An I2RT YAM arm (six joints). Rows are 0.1 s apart.
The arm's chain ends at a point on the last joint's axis. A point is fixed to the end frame.
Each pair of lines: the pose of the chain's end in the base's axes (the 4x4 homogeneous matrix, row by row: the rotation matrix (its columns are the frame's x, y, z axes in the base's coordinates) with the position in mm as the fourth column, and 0 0 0 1 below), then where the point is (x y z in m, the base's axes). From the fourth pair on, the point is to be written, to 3 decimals.
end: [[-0.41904 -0.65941 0.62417 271.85], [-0.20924 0.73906 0.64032 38.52], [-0.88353 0.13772 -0.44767 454.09], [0 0 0 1]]
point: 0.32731 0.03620 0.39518
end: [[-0.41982 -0.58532 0.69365 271.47], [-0.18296 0.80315 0.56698 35.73], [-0.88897 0.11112 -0.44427 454.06], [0 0 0 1]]
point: 0.32760 0.02684 0.39642
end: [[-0.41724 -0.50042 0.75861 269.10], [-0.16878 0.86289 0.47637 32.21], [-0.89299 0.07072 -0.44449 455.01], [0 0 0 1]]
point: 0.32523 0.01557 0.39912
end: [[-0.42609 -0.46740 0.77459 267.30], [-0.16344 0.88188 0.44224 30.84], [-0.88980 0.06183 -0.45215 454.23], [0 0 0 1]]
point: 0.323 0.011 0.398
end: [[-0.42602 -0.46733 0.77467 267.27], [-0.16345 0.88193 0.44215 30.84], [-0.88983 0.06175 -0.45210 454.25], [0 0 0 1]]
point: 0.323 0.011 0.398
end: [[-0.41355 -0.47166 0.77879 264.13], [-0.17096 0.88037 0.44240 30.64], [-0.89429 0.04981 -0.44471 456.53], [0 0 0 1]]
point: 0.320 0.011 0.402
